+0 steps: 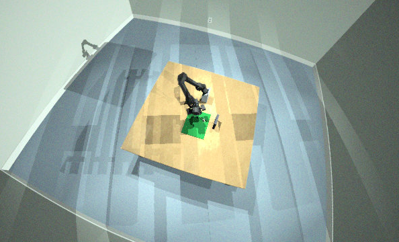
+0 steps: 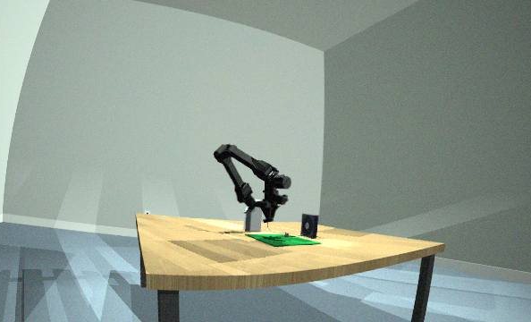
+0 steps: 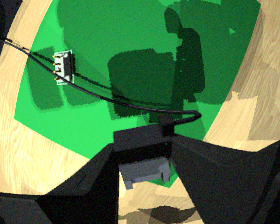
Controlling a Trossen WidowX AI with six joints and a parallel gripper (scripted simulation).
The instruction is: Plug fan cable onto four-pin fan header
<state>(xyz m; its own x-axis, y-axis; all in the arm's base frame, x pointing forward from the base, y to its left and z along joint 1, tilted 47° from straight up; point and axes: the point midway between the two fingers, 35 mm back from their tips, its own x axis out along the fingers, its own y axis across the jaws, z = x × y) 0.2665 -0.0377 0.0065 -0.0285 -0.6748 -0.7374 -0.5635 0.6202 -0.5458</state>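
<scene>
The green board is 10 cm below my gripper tip, 7 cm ahead of it and 3 cm to the left of it. Also, from my gripper tip: black fan 22 cm to the left, 2 cm below, 1 cm ahead; then fan cable plug 1 cm to the right, 1 cm behind.
</scene>
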